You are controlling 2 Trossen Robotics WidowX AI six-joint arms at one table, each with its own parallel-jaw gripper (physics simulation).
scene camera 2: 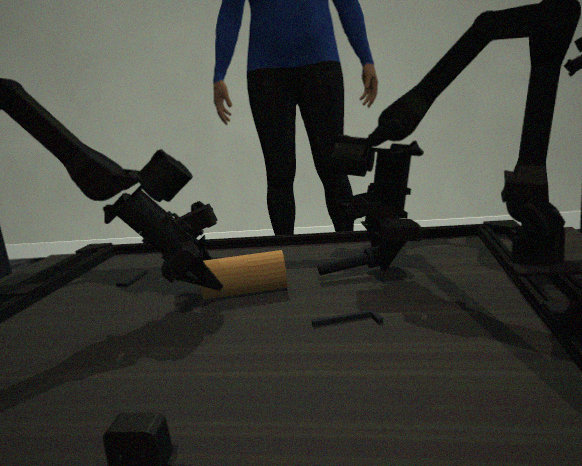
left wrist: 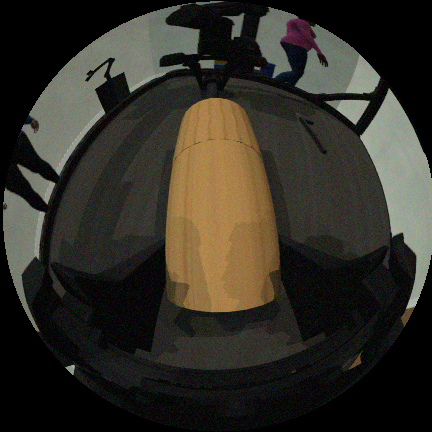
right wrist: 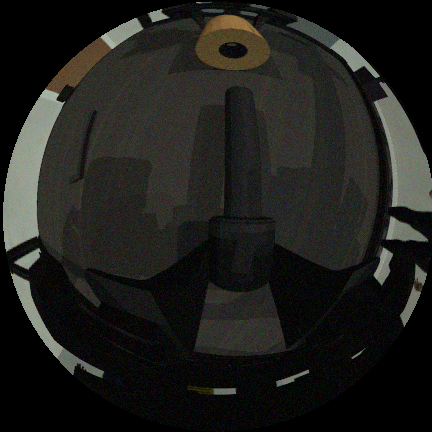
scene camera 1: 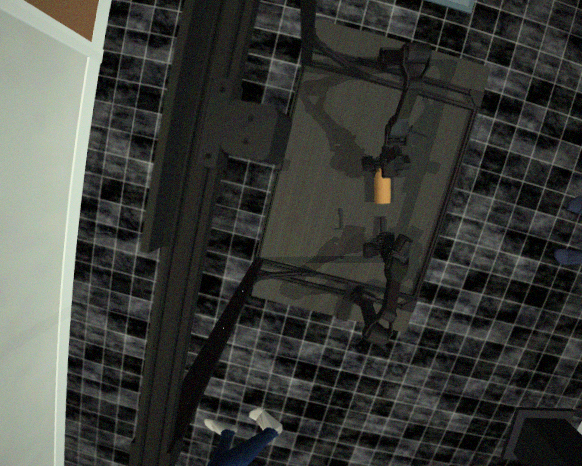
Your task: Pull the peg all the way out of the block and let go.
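Seen in the pictures: left gripper, fingertip midpoint: (scene camera 2: pixel 221 282) (left wrist: pixel 220 241) (scene camera 1: pixel 381 176); right gripper, fingertip midpoint: (scene camera 2: pixel 380 266) (right wrist: pixel 236 245); left arm's base at its link origin: (scene camera 1: pixel 385 62); right arm's base at its link origin: (scene camera 2: pixel 539 263) (left wrist: pixel 243 72) (scene camera 1: pixel 357 292).
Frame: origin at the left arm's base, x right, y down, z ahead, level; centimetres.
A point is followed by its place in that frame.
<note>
The block (scene camera 1: pixel 382 191) @(z 51.7, x 3.7, y -4.7 cm) (scene camera 2: pixel 250 272) @(z 50.8, x 6.1, y -2.6 cm) (left wrist: pixel 220 200) @(z 46.8, x 2.8, y -4.7 cm) (right wrist: pixel 227 25) is a wooden cylinder with a round hole in the end that faces the right gripper. My left gripper (scene camera 2: pixel 212 287) @(z 45.7, x 2.9, y -0.6 cm) (left wrist: pixel 220 241) @(z 45.7, x 2.9, y -0.6 cm) is shut on the block's other end and holds it slightly above the table. The dark peg (scene camera 2: pixel 345 262) @(z 67.6, x 3.7, y -1.3 cm) (right wrist: pixel 242 155) @(z 68.6, x 3.0, y -1.9 cm) is fully outside the block, with a gap between its free tip and the hole. My right gripper (scene camera 2: pixel 382 257) @(z 74.1, x 2.9, y 0.6 cm) (right wrist: pixel 236 245) @(z 74.1, x 2.9, y 0.6 cm) is shut on the peg's thicker end and holds it above the table, roughly level.
A dark L-shaped bar (scene camera 2: pixel 345 319) @(z 63.1, x 20.7, y 1.6 cm) (left wrist: pixel 314 136) @(z 61.6, x 19.9, y 1.3 cm) (right wrist: pixel 88 145) @(z 63.8, x 19.8, y 1.8 cm) lies on the table. A thin dark piece (scene camera 2: pixel 132 279) @(z 28.0, x -12.0, y 1.3 cm) lies behind the left gripper. A dark box-shaped object (scene camera 2: pixel 137 435) @(z 38.8, x 47.0, y -3.1 cm) stands at the near edge in scene camera 2. A person (scene camera 2: pixel 295 125) stands beyond the table.
</note>
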